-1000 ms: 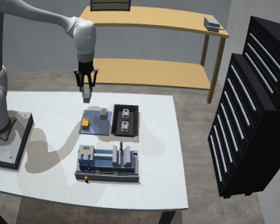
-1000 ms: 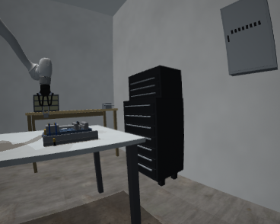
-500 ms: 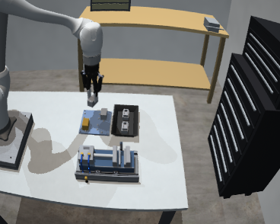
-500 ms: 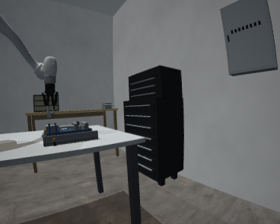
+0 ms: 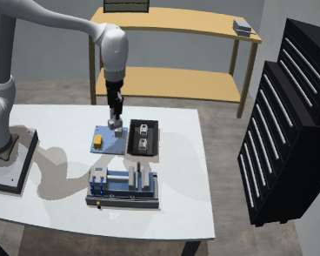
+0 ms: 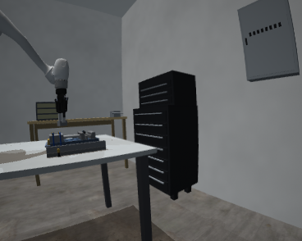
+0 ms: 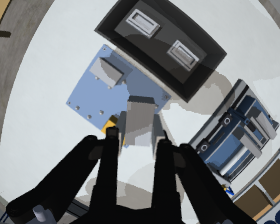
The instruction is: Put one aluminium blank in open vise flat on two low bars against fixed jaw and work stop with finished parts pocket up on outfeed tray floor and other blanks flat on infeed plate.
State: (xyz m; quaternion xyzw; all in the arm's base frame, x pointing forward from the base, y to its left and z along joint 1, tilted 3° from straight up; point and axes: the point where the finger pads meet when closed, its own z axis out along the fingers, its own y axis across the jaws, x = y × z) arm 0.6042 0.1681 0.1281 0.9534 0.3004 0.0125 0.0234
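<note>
My gripper is now 20 cm to the left of the work stop, 13 cm short of it and 9 cm above it. Round my hand: hose block 26 cm to the right, 11 cm below, 3 cm behind; then brass blank 16 cm below, 9 cm behind, 1 cm to the right; then aluminium blank 4 cm below.
</note>
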